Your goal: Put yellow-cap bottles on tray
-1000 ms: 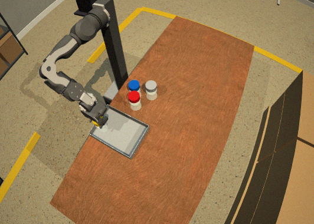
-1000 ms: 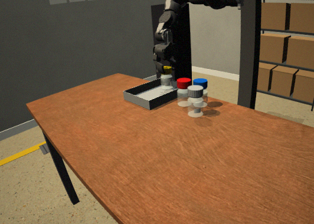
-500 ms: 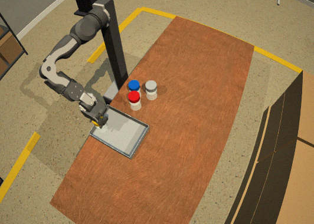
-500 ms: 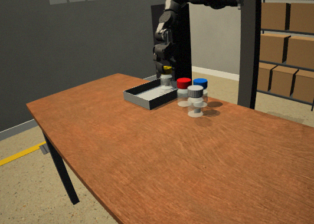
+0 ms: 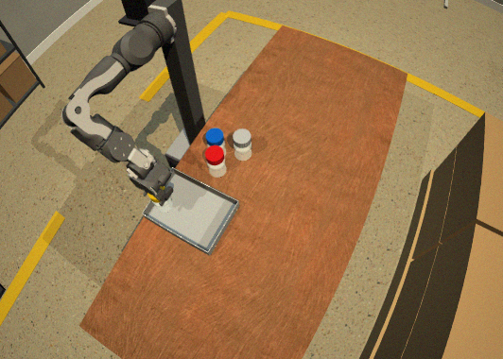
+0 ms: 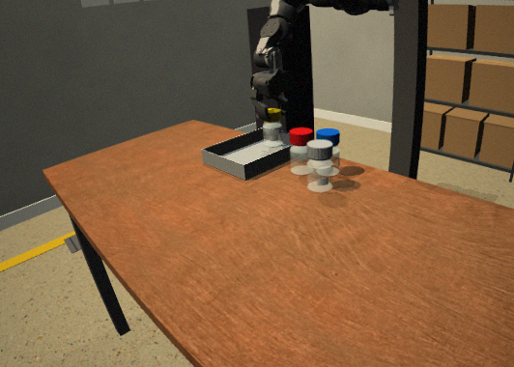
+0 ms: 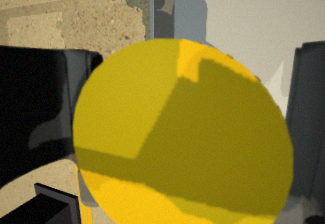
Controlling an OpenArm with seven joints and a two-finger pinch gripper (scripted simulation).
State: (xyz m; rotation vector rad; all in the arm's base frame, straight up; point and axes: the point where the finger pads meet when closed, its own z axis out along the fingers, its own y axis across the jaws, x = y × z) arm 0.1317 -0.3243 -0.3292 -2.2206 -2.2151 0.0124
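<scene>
Right now the yellow-capped bottle is 5 cm below my hand. Also, from my hand: blue-capped bottle 5 cm ahead, 24 cm to the left, 5 cm below; red-capped bottle 9 cm ahead, 18 cm to the left, 5 cm below; grey tray 9 cm ahead, 2 cm to the left, 8 cm below.
</scene>
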